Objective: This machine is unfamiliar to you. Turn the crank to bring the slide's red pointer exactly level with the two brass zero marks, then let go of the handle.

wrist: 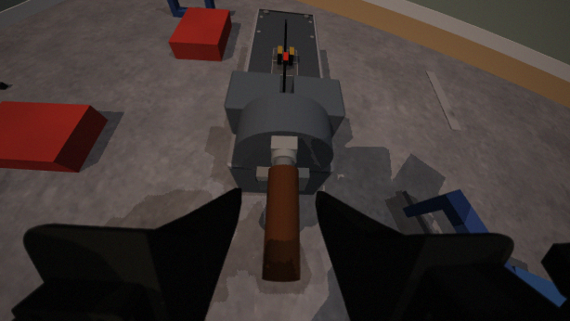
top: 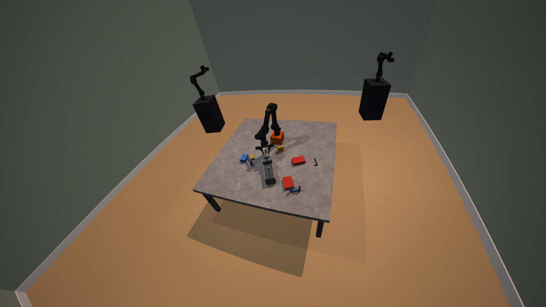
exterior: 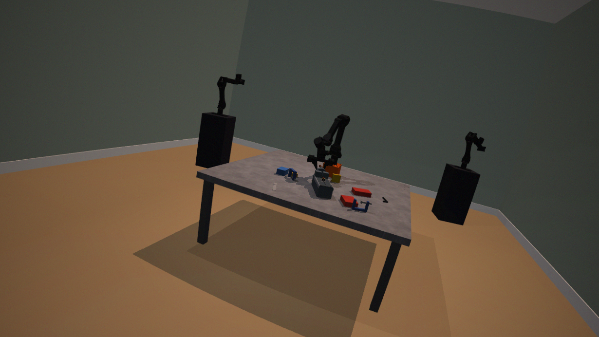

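Right now my gripper tip is 2 cm past the brown crank handle and 2 cm below it. The rest, counted from my gripper tip: yellow cube 16 cm behind, 12 cm to the left, 7 cm below; red pointer 15 cm ahead, 3 cm to the left, 1 cm below; blue block 4 cm behind, 26 cm to the right, 8 cm below.
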